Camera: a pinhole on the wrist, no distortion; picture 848 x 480 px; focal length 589.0 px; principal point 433.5 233.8 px. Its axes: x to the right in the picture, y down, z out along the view. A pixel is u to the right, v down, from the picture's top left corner.
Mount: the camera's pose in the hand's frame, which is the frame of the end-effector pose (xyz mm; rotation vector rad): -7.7 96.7 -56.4 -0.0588 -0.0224 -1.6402
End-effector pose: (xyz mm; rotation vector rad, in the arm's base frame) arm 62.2 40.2 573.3 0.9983 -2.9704 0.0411
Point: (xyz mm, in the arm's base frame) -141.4 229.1 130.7
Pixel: 241.9 263.4
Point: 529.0 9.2 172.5
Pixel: outside the picture
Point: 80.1 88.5 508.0
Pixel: 820.3 58.8
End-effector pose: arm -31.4 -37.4 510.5 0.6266 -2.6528 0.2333
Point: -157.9 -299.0 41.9
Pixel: 705.9 255.4
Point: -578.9 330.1 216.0
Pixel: outside the picture
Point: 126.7 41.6 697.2
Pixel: behind the camera
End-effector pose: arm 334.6 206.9 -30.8 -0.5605 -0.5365 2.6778
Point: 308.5 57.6 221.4
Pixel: 604.8 30.4
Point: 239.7 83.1 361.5
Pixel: 642.2 128.1
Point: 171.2 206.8 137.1
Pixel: 727.8 453.3
